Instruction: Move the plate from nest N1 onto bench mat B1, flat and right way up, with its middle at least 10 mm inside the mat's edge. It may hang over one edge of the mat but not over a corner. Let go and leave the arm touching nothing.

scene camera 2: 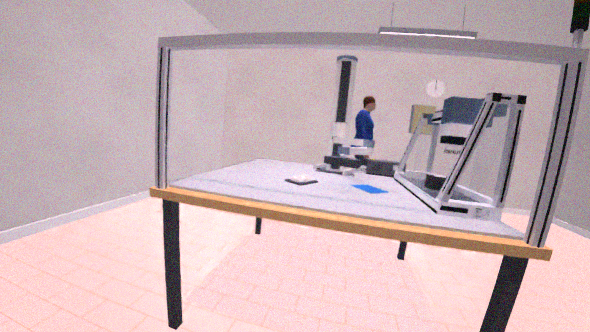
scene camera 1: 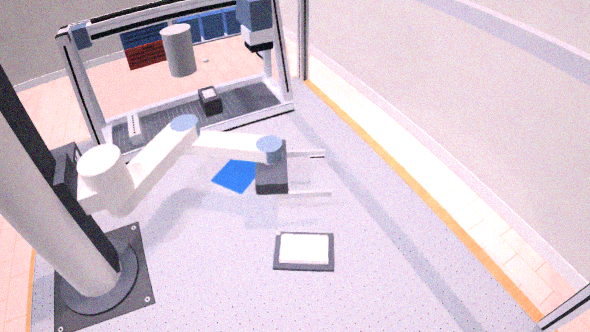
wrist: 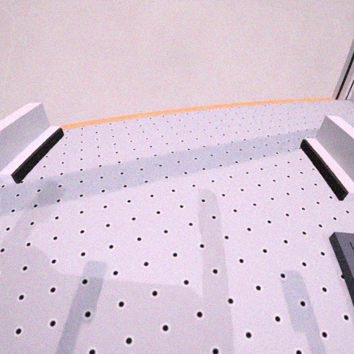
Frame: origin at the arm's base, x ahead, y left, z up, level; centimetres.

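Seen in the pictures: gripper, fingertip midpoint: (scene camera 2: 328,169) (scene camera 1: 328,171); arm's base at its link origin: (scene camera 2: 334,172) (scene camera 1: 101,277).
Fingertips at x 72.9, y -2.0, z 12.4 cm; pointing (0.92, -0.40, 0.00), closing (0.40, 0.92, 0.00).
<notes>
Offsets run from my fingertips to a thing's top centre. "*": to the spot under its first point. Level surfaces: height alone.
A white plate @(dx -15.6, dy -15.0, dz -8.5 cm) (scene camera 1: 304,248) (scene camera 2: 301,178) lies flat in the dark nest N1 @(dx -15.6, dy -15.0, dz -9.6 cm) (scene camera 1: 304,267) (scene camera 2: 301,183). A corner of the nest (wrist: 342,247) also shows at the right edge of the wrist view. The blue bench mat B1 @(dz -10.9 cm) (scene camera 1: 234,176) (scene camera 2: 370,189) lies flat on the table; the gripper's dark body hides its right part in scene camera 1. My gripper (scene camera 1: 327,173) (wrist: 181,120) is open and empty, held above the table, to the right of the mat and beyond the nest in scene camera 1. Its fingers point towards the table's orange edge.
A framed machine (scene camera 1: 260,116) (scene camera 2: 417,194) with a dark block @(* dx -20.8, dy +53.5, dz +0.0 cm) (scene camera 1: 210,102) (scene camera 2: 435,182) in it stands at the back in scene camera 1. The arm's column (scene camera 1: 55,220) (scene camera 2: 344,95) stands at the left there. A frame post @(* dx +28.7, dy +70.4, dz +7.0 cm) (scene camera 1: 303,45) stands at the table's edge.
</notes>
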